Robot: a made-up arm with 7 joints.
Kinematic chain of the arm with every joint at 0, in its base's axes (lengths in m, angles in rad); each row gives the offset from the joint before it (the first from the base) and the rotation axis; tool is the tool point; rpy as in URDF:
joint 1: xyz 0 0 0 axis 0.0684 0.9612 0.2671
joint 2: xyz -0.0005 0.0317 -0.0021 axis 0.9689 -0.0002 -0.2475
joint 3: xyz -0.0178 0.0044 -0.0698 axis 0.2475 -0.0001 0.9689
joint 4: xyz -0.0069 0 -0.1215 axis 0.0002 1 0
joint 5: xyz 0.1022 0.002 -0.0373 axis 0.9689 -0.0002 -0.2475
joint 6: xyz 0.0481 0 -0.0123 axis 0.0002 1 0
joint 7: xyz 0.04 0 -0.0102 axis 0.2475 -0.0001 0.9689
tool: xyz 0 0 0 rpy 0 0.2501 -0.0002
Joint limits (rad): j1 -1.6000..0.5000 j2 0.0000..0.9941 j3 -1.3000..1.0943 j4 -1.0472..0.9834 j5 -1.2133..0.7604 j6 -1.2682..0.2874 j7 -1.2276..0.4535
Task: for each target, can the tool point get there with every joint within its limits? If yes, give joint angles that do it. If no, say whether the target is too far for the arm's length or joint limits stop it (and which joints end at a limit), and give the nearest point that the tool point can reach.
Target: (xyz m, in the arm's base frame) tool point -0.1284 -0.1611 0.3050
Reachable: no: joint limits stop it (at a limit: joint 1, joint 2) | nearest point 0.0579 -0.0878 0.1086 | short by 0.280 m
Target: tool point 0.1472 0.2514 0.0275
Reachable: yes | joints -0.1875 0.8686 0.9131 -0.2786 0.4649 -0.0162 -0.5034
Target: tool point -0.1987 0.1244 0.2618
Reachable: no: joint limits stop it (at a limit: joint 1, joint 2) | nearest point -0.0145 0.1445 0.1380 | short by 0.223 m
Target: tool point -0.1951 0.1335 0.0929
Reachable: no: joint limits stop it (at a limit: joint 1, joint 2, joint 3, joint 5) | nearest point -0.0323 0.1256 0.0885 | short by 0.163 m
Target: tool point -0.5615 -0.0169 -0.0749
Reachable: no: too far | nearest point -0.2303 0.0329 -0.2659 | short by 0.386 m
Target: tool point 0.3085 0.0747 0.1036
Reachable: yes | joints -1.3351 0.5077 0.0573 0.2310 -1.0532 -0.5960 -0.2685
